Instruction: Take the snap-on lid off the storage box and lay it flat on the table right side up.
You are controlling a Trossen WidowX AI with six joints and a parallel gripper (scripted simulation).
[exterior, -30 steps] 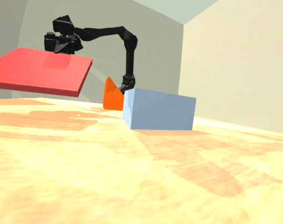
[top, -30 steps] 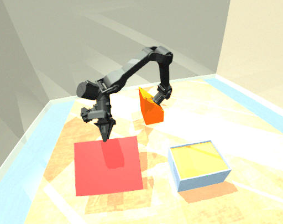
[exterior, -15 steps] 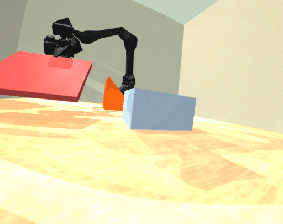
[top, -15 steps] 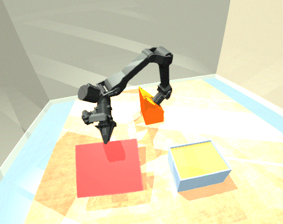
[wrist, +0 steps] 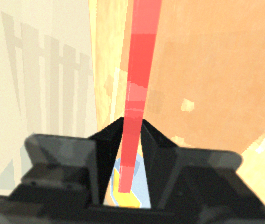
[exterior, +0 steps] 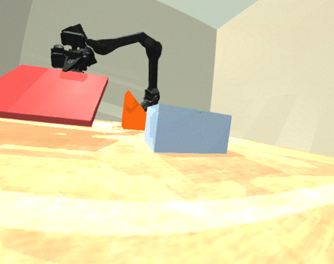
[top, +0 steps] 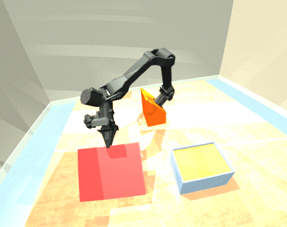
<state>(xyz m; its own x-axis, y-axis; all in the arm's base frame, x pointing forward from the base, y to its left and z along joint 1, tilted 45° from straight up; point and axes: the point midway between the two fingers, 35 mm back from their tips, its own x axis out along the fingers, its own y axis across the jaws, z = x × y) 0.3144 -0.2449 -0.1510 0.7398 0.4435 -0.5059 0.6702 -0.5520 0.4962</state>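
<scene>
Right now the red lid is 7 cm ahead of my gripper tip and 5 cm below it. From my gripper tip the other things lie so: light blue storage box (9 cm ahead, 34 cm to the left, 11 cm below).
</scene>
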